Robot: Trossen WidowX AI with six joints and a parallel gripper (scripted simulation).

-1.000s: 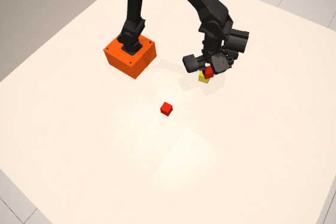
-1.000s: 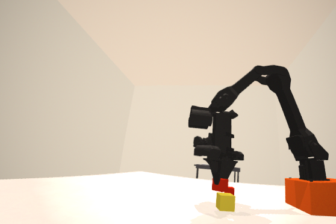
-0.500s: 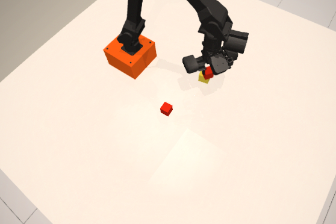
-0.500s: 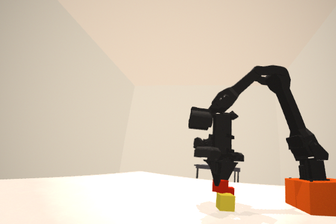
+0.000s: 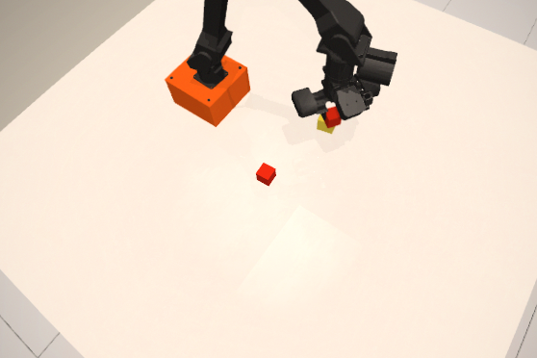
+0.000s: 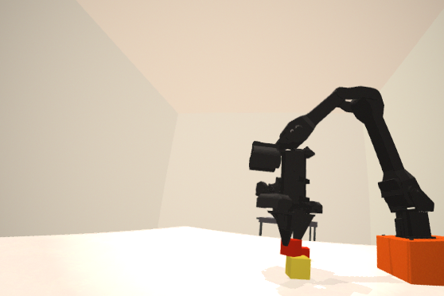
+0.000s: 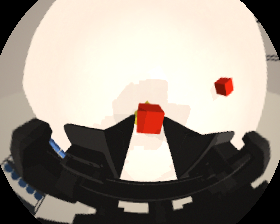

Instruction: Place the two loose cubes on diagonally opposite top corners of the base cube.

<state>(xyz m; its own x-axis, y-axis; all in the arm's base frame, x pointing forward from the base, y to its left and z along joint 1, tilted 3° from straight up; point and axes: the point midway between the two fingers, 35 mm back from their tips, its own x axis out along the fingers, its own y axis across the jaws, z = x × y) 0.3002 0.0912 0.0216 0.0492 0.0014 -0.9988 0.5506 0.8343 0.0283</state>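
Right now my gripper tip is 4 cm above the yellow cube, 2 cm past it and 1 cm to the right of it.
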